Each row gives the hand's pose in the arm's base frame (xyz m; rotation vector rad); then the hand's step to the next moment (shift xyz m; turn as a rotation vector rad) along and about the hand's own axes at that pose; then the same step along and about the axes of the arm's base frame.
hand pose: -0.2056 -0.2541 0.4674 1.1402 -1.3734 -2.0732
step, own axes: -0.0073 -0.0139 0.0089 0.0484 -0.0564 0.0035
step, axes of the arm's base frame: -0.0015 0.0162 -0.0078 -0.0254 -0.0074 -0.0695
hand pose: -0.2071 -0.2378 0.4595 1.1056 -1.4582 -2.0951
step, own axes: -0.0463 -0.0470 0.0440 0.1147 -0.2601 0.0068
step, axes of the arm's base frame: 0.0020 0.0774 -0.0171 -0.0415 0.0326 -0.2794
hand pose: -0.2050 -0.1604 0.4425 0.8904 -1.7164 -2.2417
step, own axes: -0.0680 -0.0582 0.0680 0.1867 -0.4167 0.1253
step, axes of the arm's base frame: 0.0291 0.1068 -0.0198 -0.1326 0.1443 -0.4310
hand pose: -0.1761 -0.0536 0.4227 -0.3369 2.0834 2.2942
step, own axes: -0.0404 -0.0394 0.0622 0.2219 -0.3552 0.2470
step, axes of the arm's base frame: 0.0370 0.0707 -0.0264 -0.1943 0.2533 -0.3667
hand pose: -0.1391 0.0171 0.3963 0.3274 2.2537 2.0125
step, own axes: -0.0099 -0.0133 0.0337 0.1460 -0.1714 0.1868
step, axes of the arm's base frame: 0.0158 0.0290 -0.0179 -0.1168 0.1966 -0.1825
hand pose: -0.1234 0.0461 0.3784 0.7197 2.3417 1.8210
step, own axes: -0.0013 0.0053 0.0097 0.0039 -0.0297 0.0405
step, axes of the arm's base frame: 0.0062 0.0091 0.0019 0.0015 0.0325 -0.0385
